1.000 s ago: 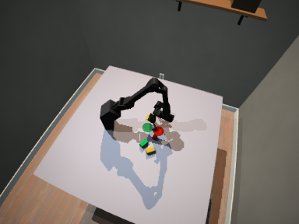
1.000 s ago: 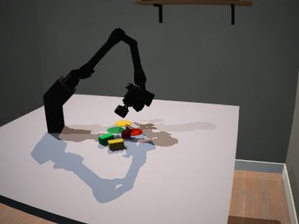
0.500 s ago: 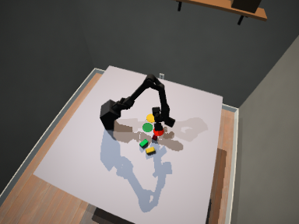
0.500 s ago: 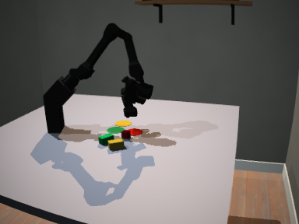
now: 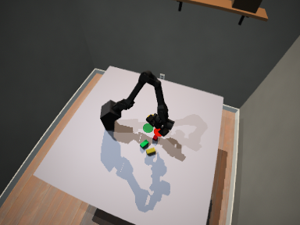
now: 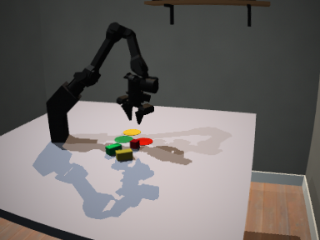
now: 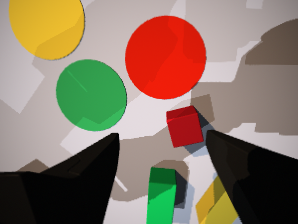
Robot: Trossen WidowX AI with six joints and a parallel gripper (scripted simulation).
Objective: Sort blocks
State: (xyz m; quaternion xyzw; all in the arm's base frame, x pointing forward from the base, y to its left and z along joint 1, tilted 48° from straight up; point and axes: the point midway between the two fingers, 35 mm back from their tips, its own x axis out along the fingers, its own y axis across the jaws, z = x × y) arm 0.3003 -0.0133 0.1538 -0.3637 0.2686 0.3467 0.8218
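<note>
The red block lies 12 cm below my hand, 3 cm to the right of it and 1 cm ahead of it. The rest, counted from my hand: green block 12 cm to the right, 12 cm below, 4 cm behind; then green circle 14 cm below, 9 cm behind, 3 cm to the left; then red circle 14 cm below, 5 cm to the left, 1 cm ahead.
</note>
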